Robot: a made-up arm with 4 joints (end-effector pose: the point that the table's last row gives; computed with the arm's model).
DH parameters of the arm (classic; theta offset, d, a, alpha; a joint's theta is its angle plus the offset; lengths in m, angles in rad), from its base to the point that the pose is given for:
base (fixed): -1.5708 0.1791 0 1.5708
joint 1: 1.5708 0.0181 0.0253 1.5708
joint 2: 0 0.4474 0.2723 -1.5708
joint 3: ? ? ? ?
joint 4: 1.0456 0 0.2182 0
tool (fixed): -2.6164 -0.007 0 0
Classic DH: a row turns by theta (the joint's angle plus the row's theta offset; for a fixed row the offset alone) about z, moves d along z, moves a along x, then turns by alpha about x.
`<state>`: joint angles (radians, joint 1 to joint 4).
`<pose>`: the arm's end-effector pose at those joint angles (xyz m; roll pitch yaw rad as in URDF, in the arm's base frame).
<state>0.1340 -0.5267 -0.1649 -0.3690</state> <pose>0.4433 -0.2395 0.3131 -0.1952 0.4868 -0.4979</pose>
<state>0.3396 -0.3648 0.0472 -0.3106</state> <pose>0.4015 -0.2010 0.3983 -0.4885 0.2074 -0.4172</pose>
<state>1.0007 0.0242 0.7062 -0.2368</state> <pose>0.3177 -0.0146 0.5492 -1.7113 -0.2476 0.0532</pose>
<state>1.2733 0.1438 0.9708 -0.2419</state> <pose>0.3010 0.0842 0.5756 -2.2681 -0.2295 0.2921</pose>
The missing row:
joint 3: 1.5708 -0.4975 0.0235 1.5708
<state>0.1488 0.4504 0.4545 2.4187</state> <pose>0.3412 -0.5219 0.8478 0.1462 0.7336 2.4019</pose>
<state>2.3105 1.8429 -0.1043 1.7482</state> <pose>-0.3692 0.6937 0.3953 1.2468 0.6310 -1.6344</pose>
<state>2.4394 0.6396 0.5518 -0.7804</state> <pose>0.2494 0.4527 0.0338 -2.6297 0.1635 1.2081</pose>
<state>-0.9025 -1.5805 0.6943 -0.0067</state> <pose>0.1600 0.0083 -0.2718 0.8808 0.6734 1.5777</pose>
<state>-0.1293 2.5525 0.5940 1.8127</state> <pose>-0.5869 -0.5952 0.0611 -2.3095 -0.4332 0.9859</pose>
